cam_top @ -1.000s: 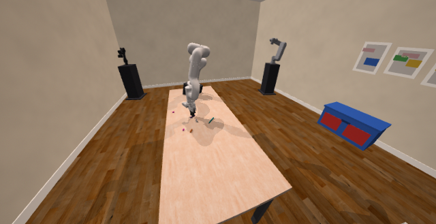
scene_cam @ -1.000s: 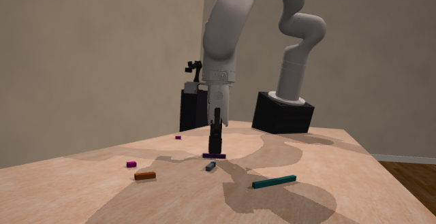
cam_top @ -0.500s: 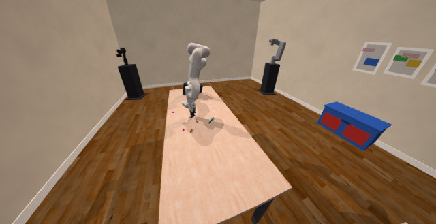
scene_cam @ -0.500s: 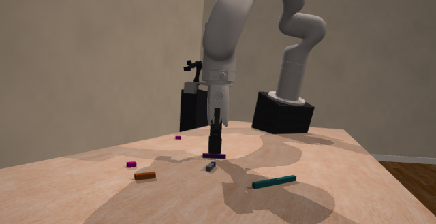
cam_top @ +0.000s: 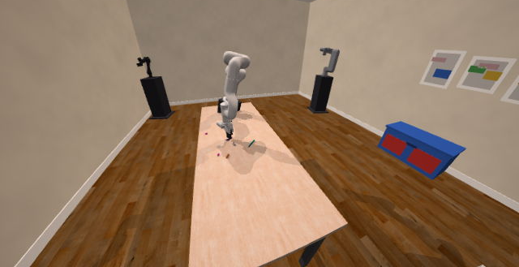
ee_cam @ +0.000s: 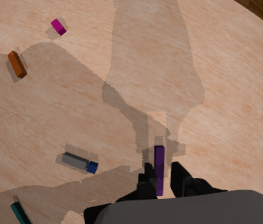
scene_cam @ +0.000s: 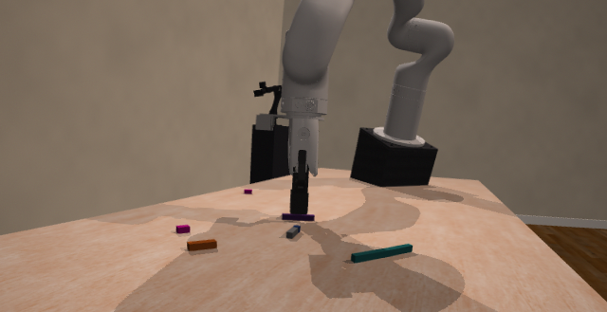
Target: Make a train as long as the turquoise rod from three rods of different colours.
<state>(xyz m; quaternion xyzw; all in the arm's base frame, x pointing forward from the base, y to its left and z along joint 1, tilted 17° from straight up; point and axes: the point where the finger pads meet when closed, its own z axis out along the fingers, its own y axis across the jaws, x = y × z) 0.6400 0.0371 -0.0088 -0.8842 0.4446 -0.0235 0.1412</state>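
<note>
Now: the purple rod 3 cm below my hand. Also, from my hand: turquoise rod (8 cm ahead, 20 cm to the left, 3 cm below); then grey rod (8 cm ahead, 5 cm to the left, 3 cm below); then blue rod (6 cm ahead, 4 cm to the left, 3 cm below).
</note>
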